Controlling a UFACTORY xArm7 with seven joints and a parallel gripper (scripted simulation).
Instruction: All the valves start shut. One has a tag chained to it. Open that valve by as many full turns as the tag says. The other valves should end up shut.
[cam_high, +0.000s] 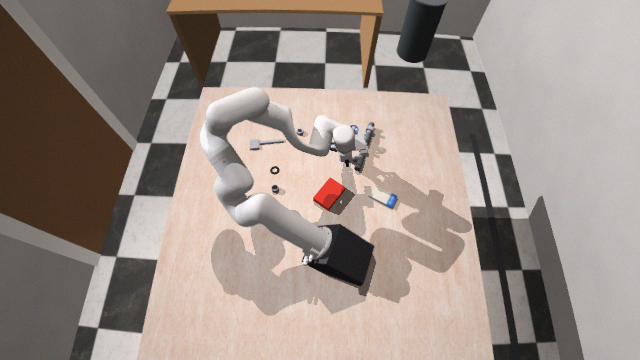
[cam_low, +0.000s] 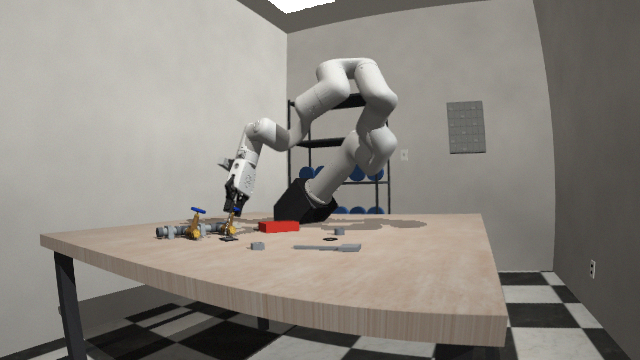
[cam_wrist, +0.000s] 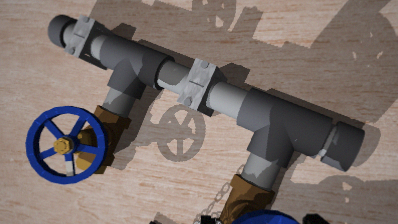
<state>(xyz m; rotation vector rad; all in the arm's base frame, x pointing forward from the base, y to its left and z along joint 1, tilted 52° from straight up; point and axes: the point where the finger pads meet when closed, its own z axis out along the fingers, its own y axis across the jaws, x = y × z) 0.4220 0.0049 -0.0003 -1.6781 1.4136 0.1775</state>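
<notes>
Now: the black tag 80 mm below my hand, 70 mm ahead of it and 60 mm to the left of it. Round my hand: red block: 170 mm behind, 70 mm below, 20 mm to the left; white box: 200 mm to the right, 120 mm behind, 80 mm below; grey flat tool: 390 mm to the left, 80 mm below.
</notes>
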